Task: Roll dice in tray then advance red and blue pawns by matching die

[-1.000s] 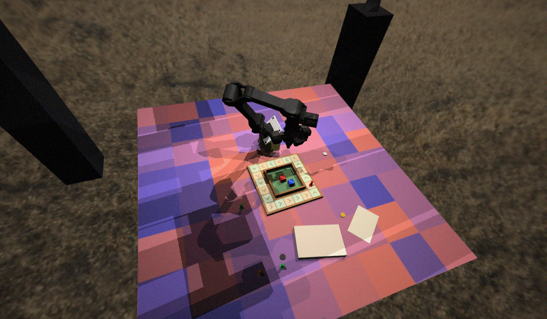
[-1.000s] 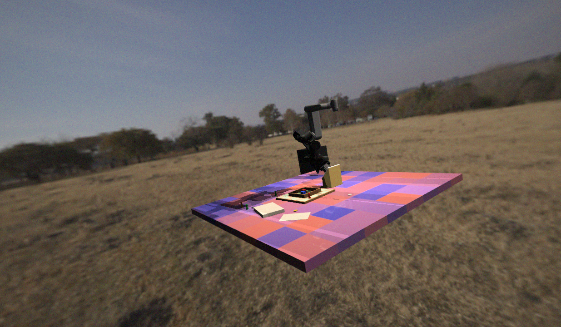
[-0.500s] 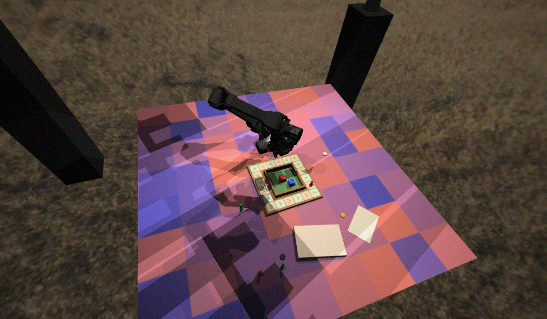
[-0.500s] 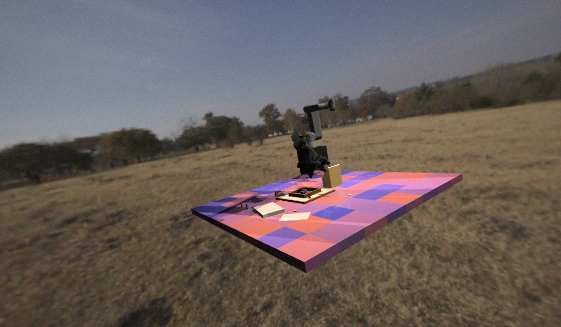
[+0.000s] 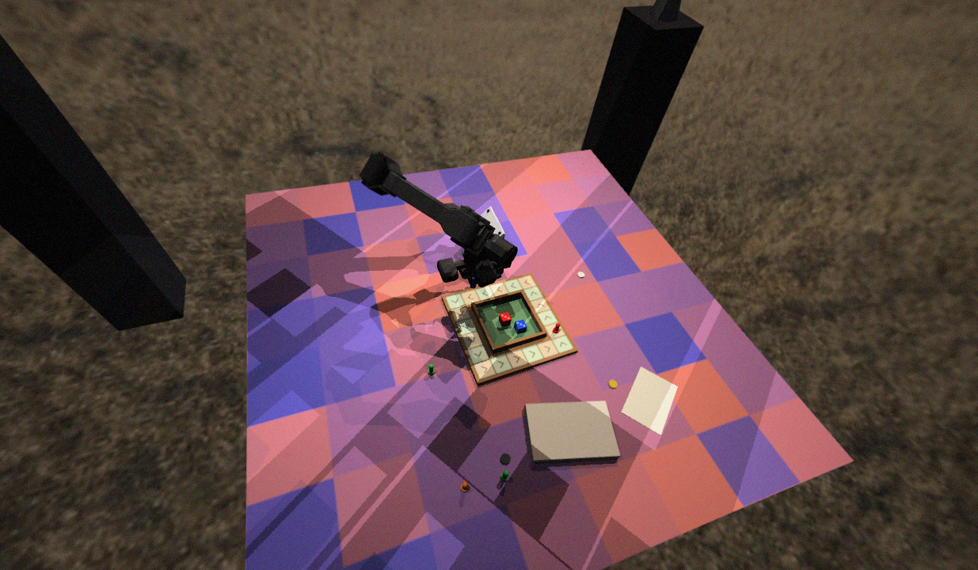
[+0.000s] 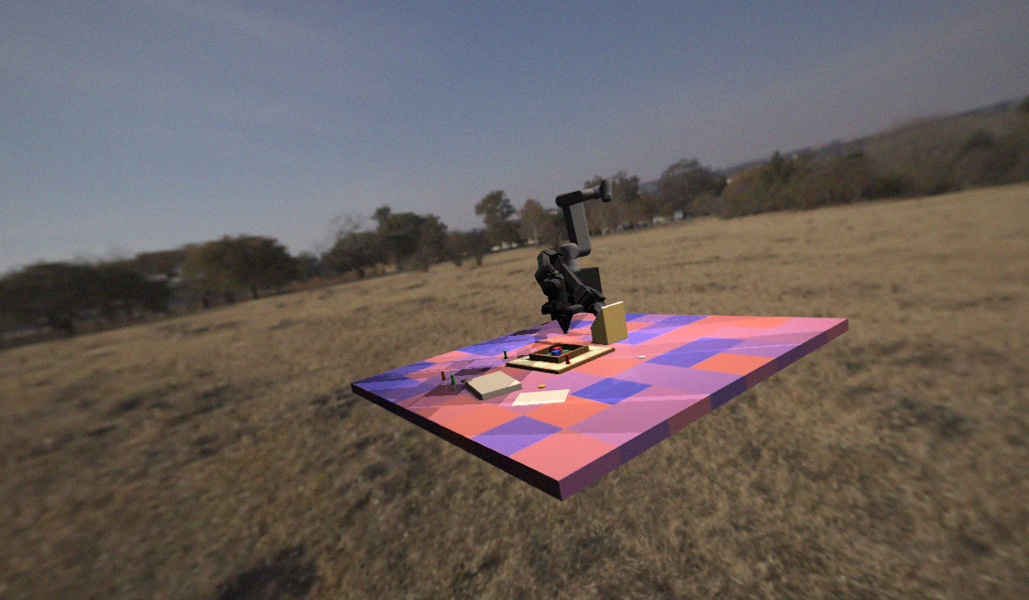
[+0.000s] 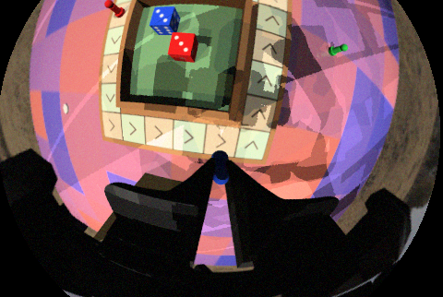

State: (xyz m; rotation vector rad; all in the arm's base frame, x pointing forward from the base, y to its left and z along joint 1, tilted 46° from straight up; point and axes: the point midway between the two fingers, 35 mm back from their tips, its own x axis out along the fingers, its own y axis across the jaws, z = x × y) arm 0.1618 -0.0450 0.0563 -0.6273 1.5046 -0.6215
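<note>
My gripper tip is 10 mm below the blue pawn. From my gripper tip the other things lie so: red pawn (180 mm to the left, 170 mm ahead, 50 mm below); thick white pad (430 mm ahead, 100 mm to the left, 60 mm below); yellow disc (360 mm ahead, 260 mm to the left, 70 mm below).
</note>
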